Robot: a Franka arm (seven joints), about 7 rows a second.
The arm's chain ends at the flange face. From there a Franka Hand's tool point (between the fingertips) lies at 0.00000 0.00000 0.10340 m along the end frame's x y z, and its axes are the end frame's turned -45 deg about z.
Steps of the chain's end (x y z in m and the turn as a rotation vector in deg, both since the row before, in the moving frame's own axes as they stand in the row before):
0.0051 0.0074 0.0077 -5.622 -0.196 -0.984
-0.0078 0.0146 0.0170 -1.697 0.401 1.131
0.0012 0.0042 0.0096 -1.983 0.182 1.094
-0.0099 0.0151 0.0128 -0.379 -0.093 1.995
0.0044 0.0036 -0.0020 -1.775 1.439 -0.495
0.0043 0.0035 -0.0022 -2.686 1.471 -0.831
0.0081 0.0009 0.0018 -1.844 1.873 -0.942
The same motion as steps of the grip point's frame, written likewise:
-0.0090 0.0158 0.0072 -3.837 -4.114 -0.984
-0.0175 0.0075 0.0170 -1.484 -0.916 1.131
-0.0044 0.0066 0.0095 -1.531 -1.273 1.094
-0.0183 0.0040 0.0128 -0.202 -0.334 1.995
0.0002 0.0098 -0.0021 -2.273 -0.238 -0.495
-0.0009 0.0108 -0.0023 -2.939 -0.859 -0.831
0.0052 0.0111 0.0017 -2.628 0.021 -0.942

